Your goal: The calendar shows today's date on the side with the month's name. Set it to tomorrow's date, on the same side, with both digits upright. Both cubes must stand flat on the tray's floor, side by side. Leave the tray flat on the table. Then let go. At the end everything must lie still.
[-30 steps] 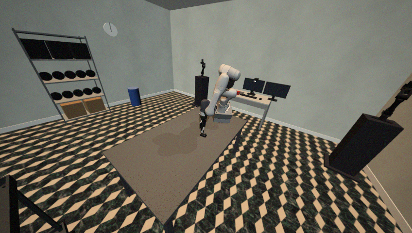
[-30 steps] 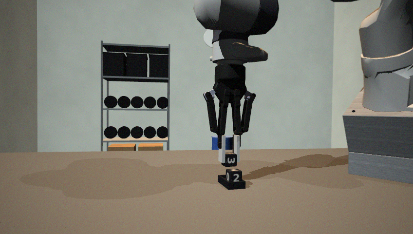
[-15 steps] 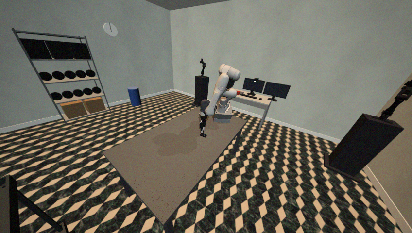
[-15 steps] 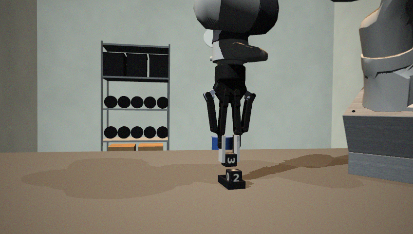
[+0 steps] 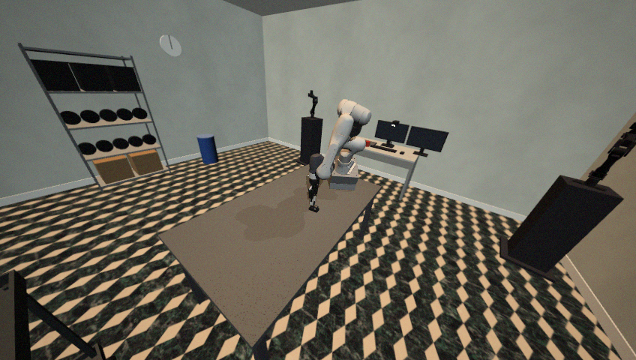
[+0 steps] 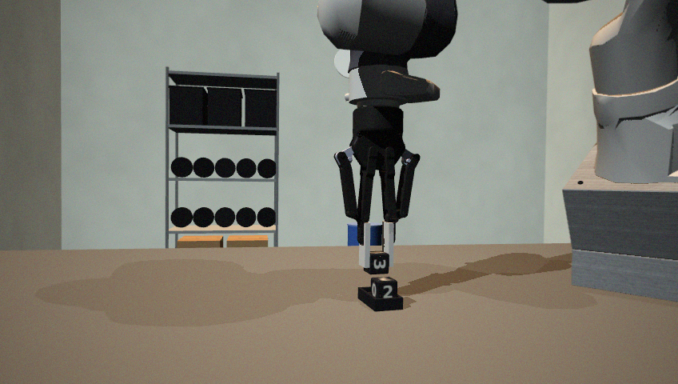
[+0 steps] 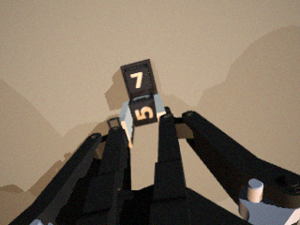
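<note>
The black tray is 10 mm behind my hand, 20 mm to the left of it and 80 mm below it.
</note>
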